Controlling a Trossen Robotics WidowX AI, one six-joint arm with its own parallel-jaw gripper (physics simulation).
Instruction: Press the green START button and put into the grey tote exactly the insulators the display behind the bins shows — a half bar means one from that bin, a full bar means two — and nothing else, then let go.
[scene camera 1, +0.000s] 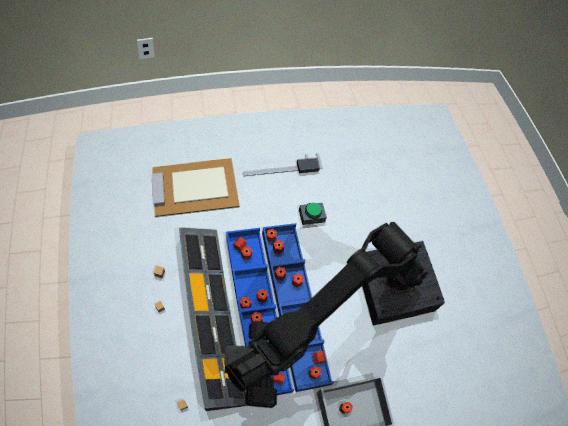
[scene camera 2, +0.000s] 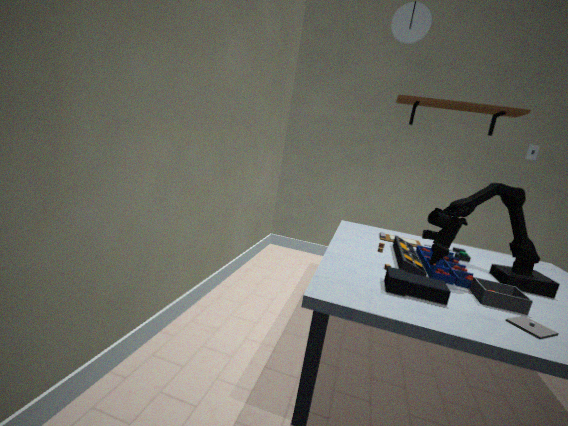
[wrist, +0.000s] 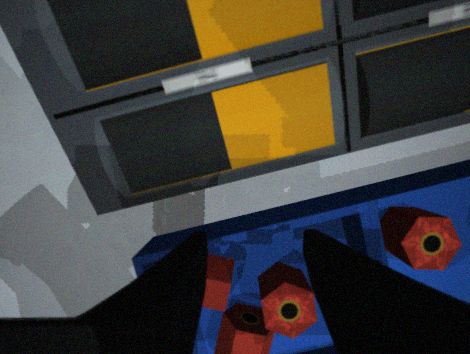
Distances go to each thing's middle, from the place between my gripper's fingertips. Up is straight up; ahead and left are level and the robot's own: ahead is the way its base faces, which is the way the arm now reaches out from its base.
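My gripper: 23 cm past the grey tote (scene camera 1: 369, 394), 12 cm to the right of it, 2 cm above it.
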